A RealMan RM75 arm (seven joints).
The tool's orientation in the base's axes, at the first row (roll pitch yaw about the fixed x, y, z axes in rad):
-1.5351, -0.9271, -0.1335
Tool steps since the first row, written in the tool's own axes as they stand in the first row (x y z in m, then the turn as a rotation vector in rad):
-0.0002, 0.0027, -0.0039, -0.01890, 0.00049, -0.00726
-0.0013, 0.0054, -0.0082, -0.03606, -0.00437, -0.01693
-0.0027, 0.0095, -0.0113, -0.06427, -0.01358, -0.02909
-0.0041, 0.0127, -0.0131, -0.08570, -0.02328, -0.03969
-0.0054, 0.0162, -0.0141, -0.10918, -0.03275, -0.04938
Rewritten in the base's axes. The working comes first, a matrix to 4 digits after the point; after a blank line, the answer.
The tool's axes in the first row as the columns of a matrix, in the base's axes (used below as rounded here):
0.5948, 0.7970, 0.1047
-0.0799, -0.0710, 0.9943
0.7999, -0.5998, 0.0214

0.0016, -0.0041, -0.0019, -0.01161, -0.00574, -0.01557
0.0027, -0.0084, -0.0045, -0.02670, -0.01364, -0.02659
0.0048, -0.0117, -0.0081, -0.05210, -0.02282, -0.04389
0.0063, -0.0136, -0.0112, -0.07368, -0.03096, -0.05544
0.0082, -0.0147, -0.0143, -0.09621, -0.03805, -0.06875

